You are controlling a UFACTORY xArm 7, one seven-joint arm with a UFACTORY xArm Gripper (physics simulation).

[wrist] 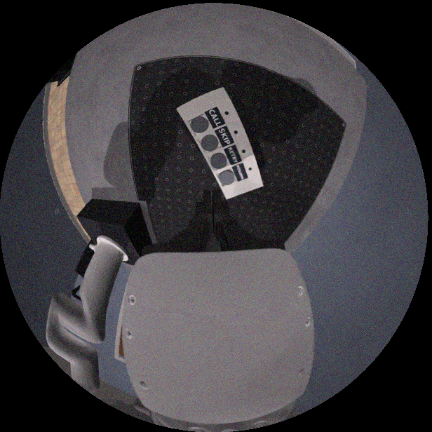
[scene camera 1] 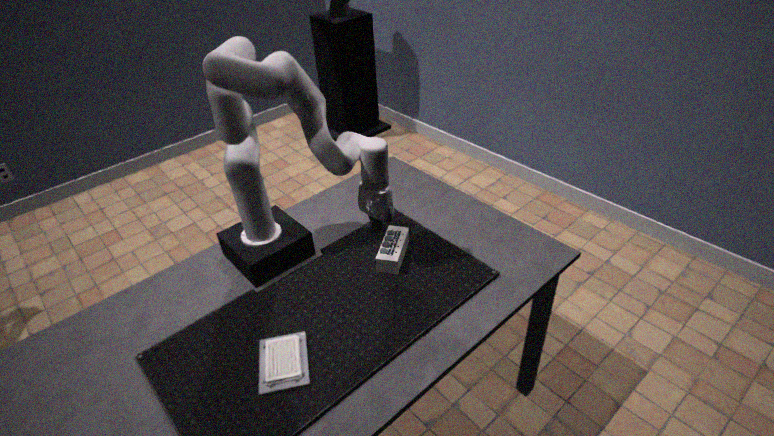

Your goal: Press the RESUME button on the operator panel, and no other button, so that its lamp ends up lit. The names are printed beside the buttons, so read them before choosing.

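The operator panel is a pale box on the dark mat. In the wrist view it has a row of round grey buttons, with labels CALL, SKIP and RETRY. The fourth label, at the end nearest the gripper, is small and blurred; it looks like RESUME. Its button is beside it. The small lamp dots, such as the one by that label, look dark. My gripper is shut and empty, pointing down just off that end of the panel. Its exact height is unclear.
The dark mat lies on the grey table. A framed sheet lies on the mat, far from the panel. The black base block of the arm stands beside the mat. A black pedestal stands beyond the table.
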